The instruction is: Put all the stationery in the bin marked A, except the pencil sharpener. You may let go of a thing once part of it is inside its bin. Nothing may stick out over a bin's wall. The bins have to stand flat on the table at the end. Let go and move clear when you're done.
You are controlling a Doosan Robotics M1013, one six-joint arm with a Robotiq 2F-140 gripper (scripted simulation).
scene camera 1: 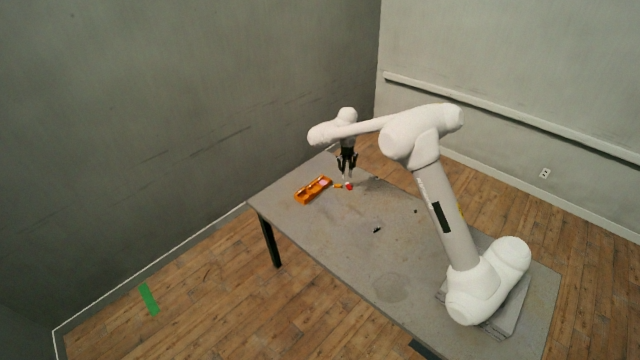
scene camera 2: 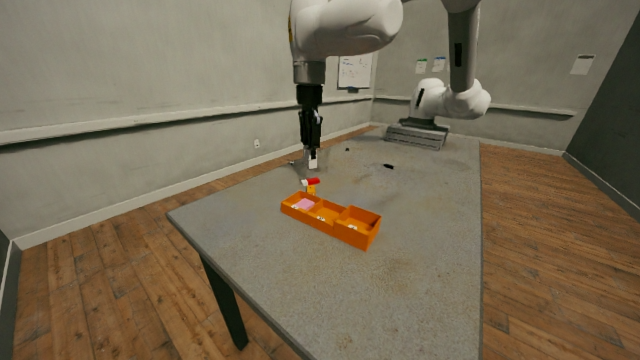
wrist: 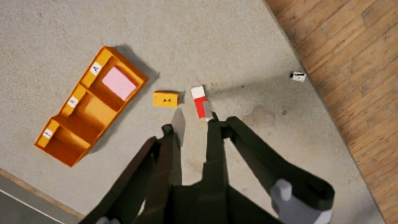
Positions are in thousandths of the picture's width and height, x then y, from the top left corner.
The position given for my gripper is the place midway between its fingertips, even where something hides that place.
Note:
In view: my gripper (scene camera 2: 484, 460).
My gripper shows as well in the wrist view (wrist: 489, 502).

